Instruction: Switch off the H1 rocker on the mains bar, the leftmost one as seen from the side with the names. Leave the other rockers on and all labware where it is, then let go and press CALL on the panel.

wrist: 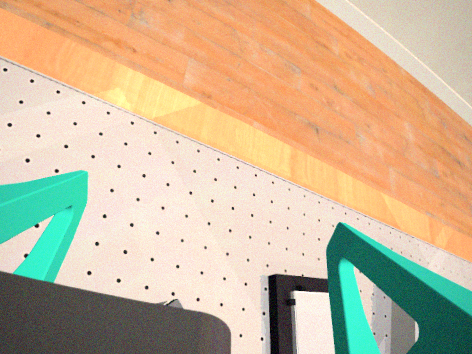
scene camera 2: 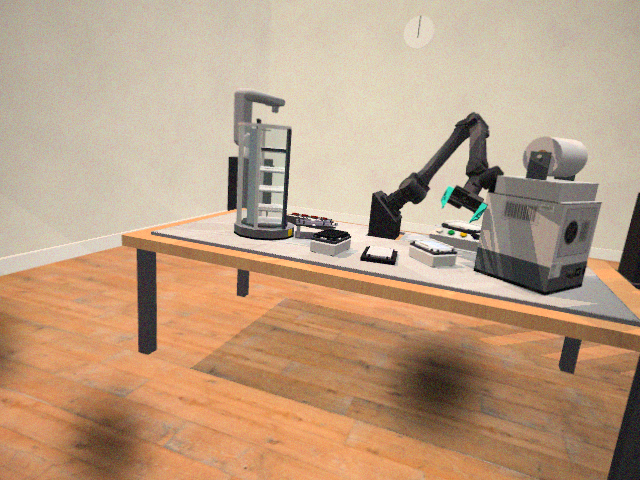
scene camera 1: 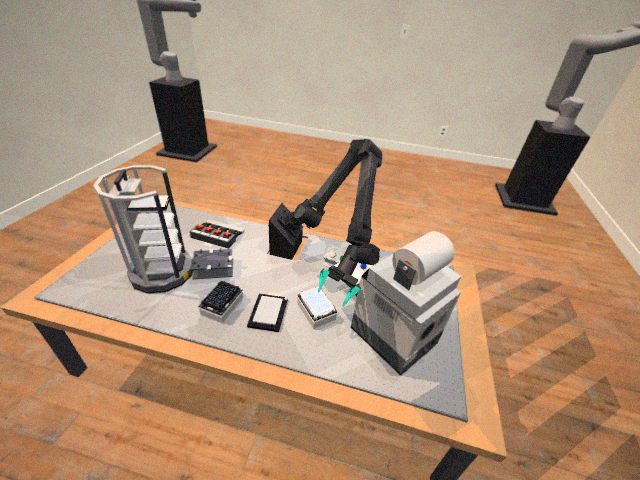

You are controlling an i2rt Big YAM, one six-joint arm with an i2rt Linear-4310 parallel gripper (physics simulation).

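Frame: origin at the arm's base, x ahead, y left, z up, level; millimetres.
Seen in the pictures: gripper, fingertip midpoint: (wrist: 213,212) (scene camera 2: 456,214) (scene camera 1: 330,299); arm's base, link origin: (scene camera 2: 389,206) (scene camera 1: 288,224).
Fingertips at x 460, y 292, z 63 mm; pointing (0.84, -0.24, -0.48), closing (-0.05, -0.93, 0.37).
Note:
Pixels of each thing's middle, then the offset from my fingertips to it. "spot": a spot on its surface instead.
- panel, body centre: (scene camera 2: 457,238) (scene camera 1: 349,261) dy +21, dx -390, dz -153 mm
- yellow button, body centre: (scene camera 2: 463,235) dy +41, dx -363, dz -131 mm
- box-shaped machine with a roll, body centre: (scene camera 1: 407,293) (scene camera 2: 539,211) dy +247, dx -70, dz +33 mm
- tall carousel, surface spot: (scene camera 2: 264,232) (scene camera 1: 156,287) spot: dy -696, dx -14, dz -164 mm
- grey block, body centre: (scene camera 2: 314,227) (scene camera 1: 212,262) dy -554, dx -206, dz -157 mm
- black-topped plate, body centre: (scene camera 2: 331,234) (scene camera 1: 220,295) dy -423, dx -19, dz -133 mm
- black-framed tray, body centre: (scene camera 2: 380,252) (scene camera 1: 268,310) dy -240, dx -37, dz -176 mm
- pale plate, body centre: (scene camera 2: 433,244) (scene camera 1: 317,301) dy -61, dx -96, dz -132 mm
The mains bar (scene camera 1: 215,238) (scene camera 2: 311,222) lies at the back left of the table, with several red rockers in a row. Its names are not readable, and I cannot tell how each rocker is set. The panel (scene camera 2: 453,240) stands at the back right, partly hidden by the arm and the big machine. Its green button (scene camera 2: 451,232) and yellow button (scene camera 2: 463,234) show in scene view 2, its blue button (scene camera 1: 363,266) in scene view 1. CALL cannot be read. My gripper (scene camera 1: 332,297) (scene camera 2: 459,213) (wrist: 213,212) is open and empty, raised near the panel, beside the machine and far from the mains bar.
A box-shaped machine with a roll (scene camera 1: 395,317) (scene camera 2: 535,232) stands at the right. A tall carousel (scene camera 1: 157,281) (scene camera 2: 264,232) stands at the left, next to a grey block (scene camera 1: 212,266). A black-topped plate (scene camera 1: 221,298), a black-framed tray (scene camera 1: 267,311) and a pale plate (scene camera 1: 316,304) lie along the front.

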